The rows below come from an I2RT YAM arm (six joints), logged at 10 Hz.
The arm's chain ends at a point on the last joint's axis. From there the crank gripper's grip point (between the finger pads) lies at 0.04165 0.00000 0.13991 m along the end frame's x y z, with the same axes.
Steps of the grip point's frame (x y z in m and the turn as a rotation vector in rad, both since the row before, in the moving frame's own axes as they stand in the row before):
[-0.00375 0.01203 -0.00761 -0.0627 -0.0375 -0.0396]
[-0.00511 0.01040 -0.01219 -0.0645 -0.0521 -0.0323]
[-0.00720 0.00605 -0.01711 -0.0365 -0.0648 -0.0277]
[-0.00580 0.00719 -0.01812 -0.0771 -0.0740 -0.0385]
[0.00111 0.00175 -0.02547 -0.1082 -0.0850 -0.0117]
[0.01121 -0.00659 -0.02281 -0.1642 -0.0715 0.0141]
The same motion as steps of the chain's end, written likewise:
[0.00138 0.00476 -0.00885 -0.0627 -0.0375 -0.0396]
[0.00210 0.00254 -0.01392 -0.0645 -0.0521 -0.0323]
[0.00189 0.00193 -0.01944 -0.0365 -0.0648 -0.0277]
[0.00447 -0.00229 -0.02046 -0.0771 -0.0740 -0.0385]
[0.01303 -0.01312 -0.02770 -0.1082 -0.0850 -0.0117]
[0.02143 -0.03020 -0.02349 -0.1642 -0.0715 0.0141]

